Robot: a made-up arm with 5 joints. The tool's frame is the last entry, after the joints.
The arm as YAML. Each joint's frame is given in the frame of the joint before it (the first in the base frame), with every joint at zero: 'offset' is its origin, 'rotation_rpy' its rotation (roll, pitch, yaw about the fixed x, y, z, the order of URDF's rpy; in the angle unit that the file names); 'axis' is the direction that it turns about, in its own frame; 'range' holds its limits. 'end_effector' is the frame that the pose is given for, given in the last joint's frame.
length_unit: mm
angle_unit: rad
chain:
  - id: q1
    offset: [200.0, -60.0, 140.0]
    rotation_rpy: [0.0, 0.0, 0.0]
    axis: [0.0, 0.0, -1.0]
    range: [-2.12, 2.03]
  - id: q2
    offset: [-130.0, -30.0, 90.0]
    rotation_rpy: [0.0, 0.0, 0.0]
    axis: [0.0, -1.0, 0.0]
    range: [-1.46, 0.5]
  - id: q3
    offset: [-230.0, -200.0, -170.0]
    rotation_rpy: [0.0, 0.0, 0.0]
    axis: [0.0, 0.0, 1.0]
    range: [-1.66, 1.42]
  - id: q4
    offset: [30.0, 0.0, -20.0]
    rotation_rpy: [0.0, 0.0, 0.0]
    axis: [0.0, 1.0, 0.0]
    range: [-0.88, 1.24]
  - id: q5
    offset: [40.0, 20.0, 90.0]
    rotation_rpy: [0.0, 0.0, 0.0]
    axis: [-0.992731, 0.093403, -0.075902]
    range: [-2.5, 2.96]
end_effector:
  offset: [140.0, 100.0, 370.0]
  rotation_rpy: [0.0, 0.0, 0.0]
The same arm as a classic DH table. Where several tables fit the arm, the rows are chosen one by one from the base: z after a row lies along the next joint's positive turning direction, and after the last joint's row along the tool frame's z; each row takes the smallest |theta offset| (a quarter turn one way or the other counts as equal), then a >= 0, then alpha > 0; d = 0 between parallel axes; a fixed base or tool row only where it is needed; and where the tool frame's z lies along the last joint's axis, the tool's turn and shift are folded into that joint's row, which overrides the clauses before.
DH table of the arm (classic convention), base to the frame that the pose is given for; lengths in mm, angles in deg. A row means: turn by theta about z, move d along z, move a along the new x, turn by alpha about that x. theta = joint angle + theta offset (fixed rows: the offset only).
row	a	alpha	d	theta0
base (fixed)	208.8	180	0	-16.7
q1	-130	-90	-230	-16.7
q2	-230	-90	230	0
q3	30	-90	-190	0
q4	-86.7	-84.64	24.4	85.63
q5	112.7	94.35	-177.3	-89.59
tool (fixed)	0	0	360.1	-84.63
Joint limits (deg, base to tool): -121.47..116.31 -83.65..28.65 -95.11..81.36 -50.42..71.05 -143.24..169.6

